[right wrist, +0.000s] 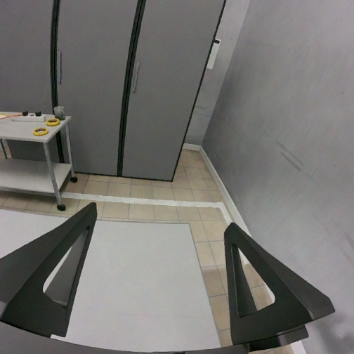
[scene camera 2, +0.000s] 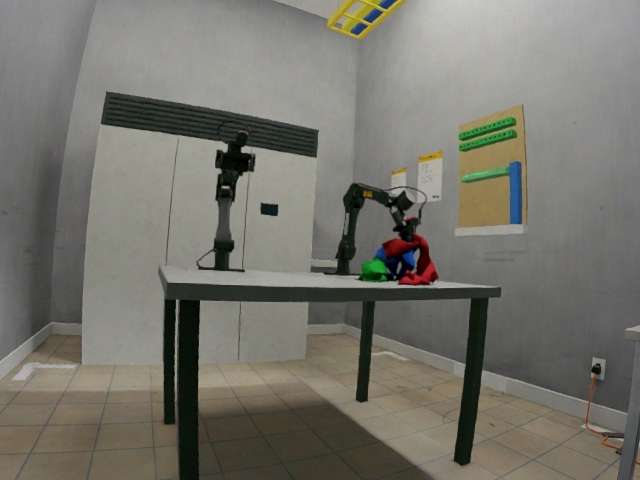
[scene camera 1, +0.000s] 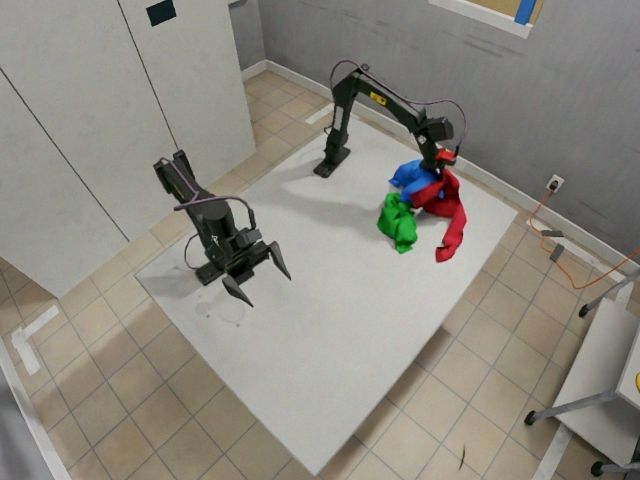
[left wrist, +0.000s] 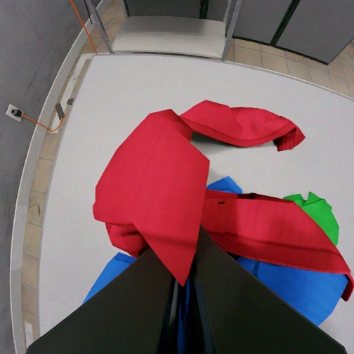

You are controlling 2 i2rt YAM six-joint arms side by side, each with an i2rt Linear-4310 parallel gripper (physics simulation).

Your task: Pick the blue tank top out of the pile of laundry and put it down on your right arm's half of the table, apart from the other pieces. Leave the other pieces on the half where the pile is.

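Observation:
The blue tank top (scene camera 1: pixel 412 174) (scene camera 2: pixel 408 257) (left wrist: pixel 300 290) is bunched up and partly raised off the table at the right of both scene views. My left gripper (scene camera 1: pixel 439 173) (scene camera 2: pixel 408 236) (left wrist: pixel 183 221) is shut on it, and a tip of the red piece (scene camera 1: pixel 454 232) (scene camera 2: pixel 424 258) (left wrist: pixel 155 175) is pinched in the same fingers. The red piece hangs over the blue one, and its long end rests on the table. The green piece (scene camera 1: pixel 398 223) (scene camera 2: pixel 374 270) (left wrist: pixel 322 215) lies beside them. My right gripper (scene camera 1: pixel 271 292) (scene camera 2: pixel 235 162) (right wrist: pixel 165 219) is open and empty above its half of the table.
The white table (scene camera 1: pixel 330 335) (scene camera 2: pixel 289 281) has its far right edge near the grey wall (scene camera 1: pixel 516 118). A white trolley with wheels (scene camera 1: pixel 594 356) (right wrist: pixel 35 134) stands off the table's side. The blue and green pieces lie against each other in scene camera 1.

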